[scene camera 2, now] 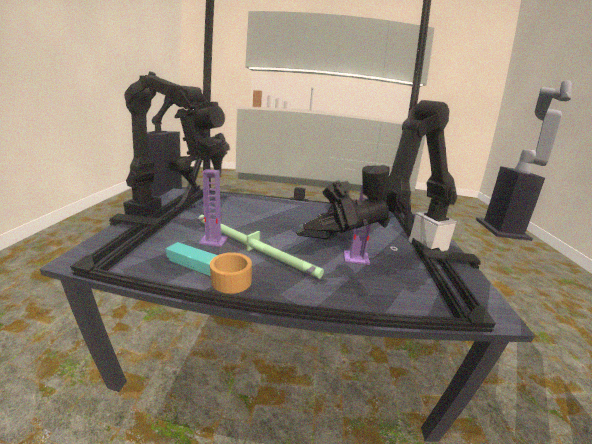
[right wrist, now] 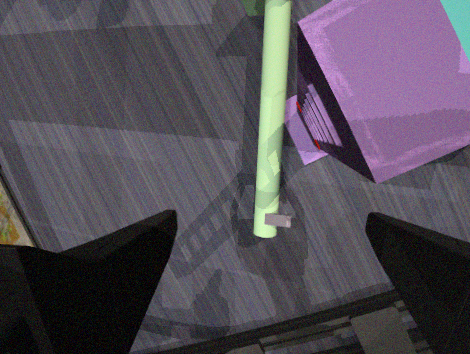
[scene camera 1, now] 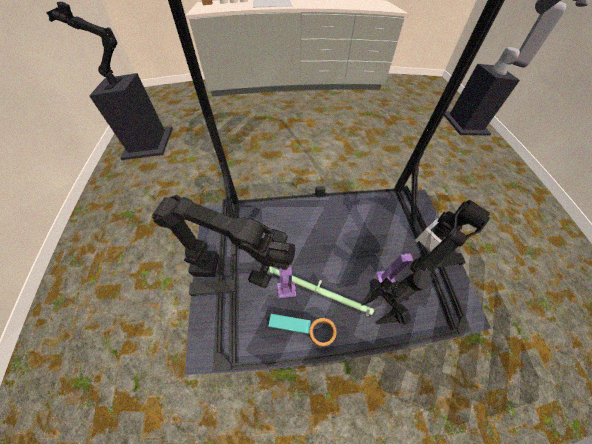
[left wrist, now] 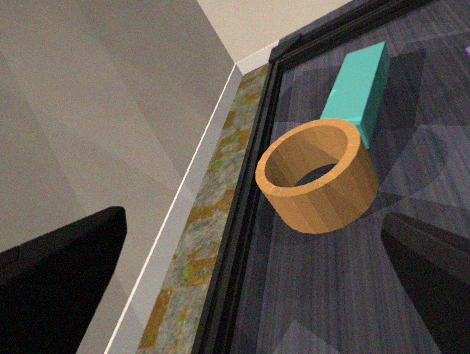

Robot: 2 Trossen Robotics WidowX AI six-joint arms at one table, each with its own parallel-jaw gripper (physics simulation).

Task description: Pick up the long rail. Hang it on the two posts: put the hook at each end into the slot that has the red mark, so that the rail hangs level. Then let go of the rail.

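Seen in the pictures: left gripper, fingertip midpoint: [scene camera 2: 299, 230] [scene camera 1: 368, 313] [left wrist: 255, 221]; right gripper, fingertip midpoint: [right wrist: 271, 220]; left arm's base, origin of the base link: [scene camera 2: 436, 217] [scene camera 1: 440, 231]; right arm's base, origin of the base link: [scene camera 2: 142, 200] [scene camera 1: 201, 261].
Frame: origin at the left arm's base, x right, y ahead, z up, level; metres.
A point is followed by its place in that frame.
The long pale green rail [scene camera 1: 325, 291] @[y 0.559, x 0.117, z -0.071 m] [scene camera 2: 280, 256] @[y 0.528, x 0.039, z -0.078 m] [right wrist: 274, 90] @[y 0.624, x 0.218, z -0.070 m] lies slantwise on the table, passing behind the left-hand purple post [scene camera 1: 285, 281] @[y 0.671, x 0.228, z -0.022 m] [scene camera 2: 212, 232] @[y 0.674, x 0.230, z -0.082 m] [right wrist: 400, 75] @[y 0.674, x 0.219, z 0.108 m]. A small grey hook [right wrist: 278, 220] @[y 0.698, x 0.320, z -0.069 m] shows at its far-left end in the right wrist view. The right-hand purple post [scene camera 1: 398, 267] @[y 0.290, x 0.006, z 0.002 m] [scene camera 2: 357, 255] is partly hidden by the left arm. Both posts stand upright, with red marks at one slot. My right gripper [right wrist: 271, 220] @[y 0.677, x 0.279, z 0.058 m] is open and empty above the rail's left end. My left gripper [left wrist: 255, 221] @[y 0.521, x -0.044, z 0.032 m] is open and empty near the rail's right end, above the table.
A teal block [scene camera 1: 289, 323] @[y 0.743, x 0.101, z -0.071 m] [scene camera 2: 192, 256] @[y 0.745, x 0.082, z -0.071 m] [left wrist: 357, 85] @[y 0.733, x 0.101, z -0.071 m] lies in front of the left-hand post. An orange ring [scene camera 1: 312, 340] @[y 0.711, x 0.004, z -0.074 m] [scene camera 2: 231, 280] @[y 0.672, x -0.042, z -0.071 m] [left wrist: 325, 212] @[y 0.618, x -0.010, z -0.083 m] stands against its right end. Black frame bars run along the table's edges. A white box [scene camera 2: 432, 232] @[y 0.050, x -0.036, z -0.034 m] is at the left arm's base.
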